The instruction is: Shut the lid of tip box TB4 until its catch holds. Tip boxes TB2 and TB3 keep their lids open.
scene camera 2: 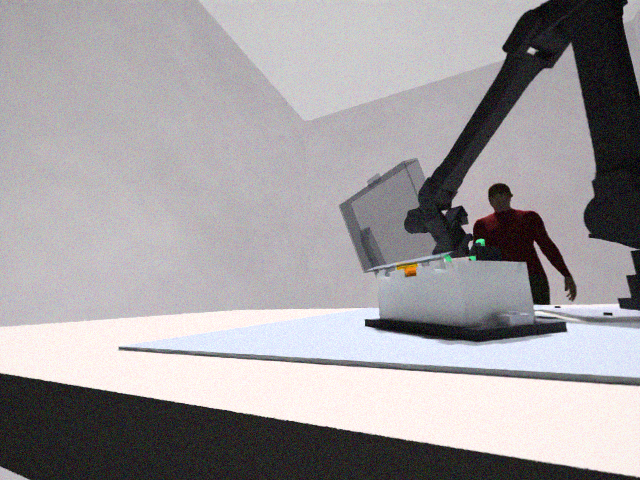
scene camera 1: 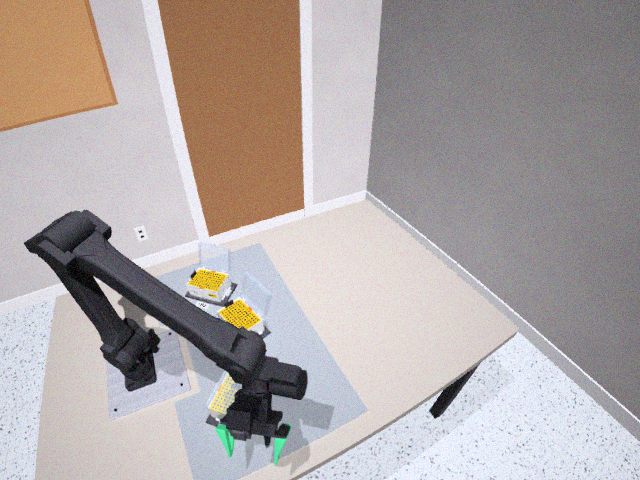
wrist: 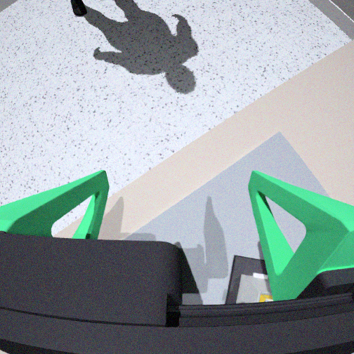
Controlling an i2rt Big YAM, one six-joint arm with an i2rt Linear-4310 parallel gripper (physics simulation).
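Places are measured from the arm's base along level axes (x ahead, y left, z up), in metres.
Pixels of known places: gripper, fingertip midpoint: (scene camera 1: 253, 459); arm's base, link origin: (scene camera 1: 140, 369).
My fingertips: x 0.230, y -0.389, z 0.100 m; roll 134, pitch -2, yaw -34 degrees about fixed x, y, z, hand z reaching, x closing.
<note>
Ahead of a thing's pixels: the offset from my fingertips to its top centre. "pt": to the spot under its first point. Level surfaces: height alone.
Tip box TB4 @(0.002 m back, 0.191 m left, 0.027 m down) (scene camera 1: 223, 396) (wrist: 247, 289) is partly hidden by the arm and a finger. In scene camera 1 its yellow rack looks pale, as if seen through the clear lid; whether the catch holds cannot be told. My gripper (scene camera 1: 253, 459) (wrist: 178, 178) is open and empty, above the front part of the mat, beyond the box toward the table's front edge. Tip boxes TB2 @(0.042 m ahead, 0.607 m left, 0.029 m down) (scene camera 1: 208, 281) and TB3 @(0.097 m ahead, 0.411 m left, 0.029 m down) (scene camera 1: 240, 314) stand farther back with clear lids upright; their labels are too small to read surely. Scene camera 2 shows a box @(0.034 m ahead, 0.598 m left, 0.038 m down) (scene camera 2: 449, 294) with its lid @(pt 0.082 m ahead, 0.672 m left, 0.002 m down) (scene camera 2: 387, 222) open, the green fingers partly behind it.
The boxes stand on a blue-grey mat @(0.104 m down) (scene camera 1: 310, 356) (scene camera 2: 258, 343) (wrist: 250, 187) on the beige table @(0.107 m down) (scene camera 1: 392, 310). The arm's base plate (scene camera 1: 175, 384) lies left of the mat. The arm passes over the mat near TB3. A person in red (scene camera 2: 509, 232) stands beyond the table.
</note>
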